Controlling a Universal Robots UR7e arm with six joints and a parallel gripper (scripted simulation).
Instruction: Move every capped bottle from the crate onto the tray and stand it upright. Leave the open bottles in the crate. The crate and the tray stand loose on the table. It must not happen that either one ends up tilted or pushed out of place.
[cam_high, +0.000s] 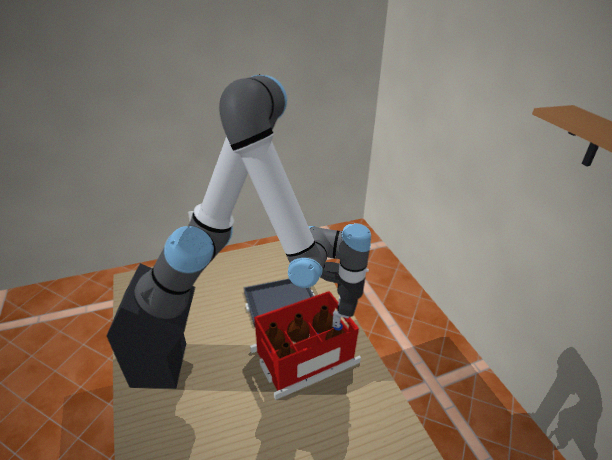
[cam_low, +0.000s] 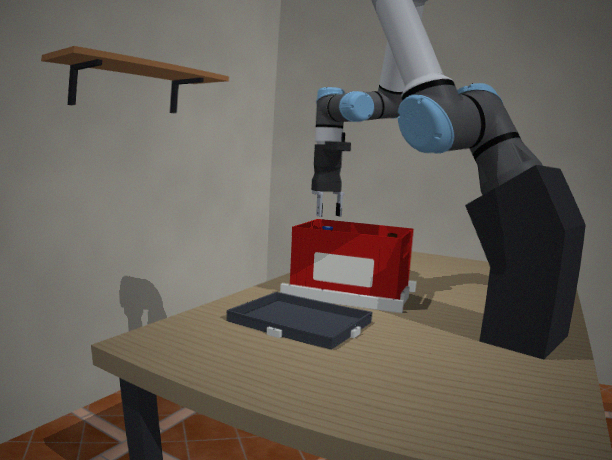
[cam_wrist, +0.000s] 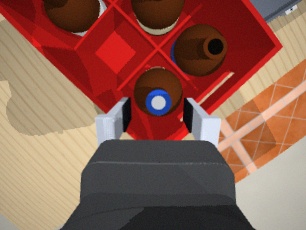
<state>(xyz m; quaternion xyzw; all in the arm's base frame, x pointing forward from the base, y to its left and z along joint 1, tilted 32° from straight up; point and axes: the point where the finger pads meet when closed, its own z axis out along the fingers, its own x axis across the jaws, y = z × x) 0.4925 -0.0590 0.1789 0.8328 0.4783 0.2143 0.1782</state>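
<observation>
My gripper is now 13 cm above the red crate, 10 cm past it and 2 cm to the right of it. The rest, counted from my hand: dark grey tray: 30 cm to the left, 20 cm below, 13 cm behind.
</observation>
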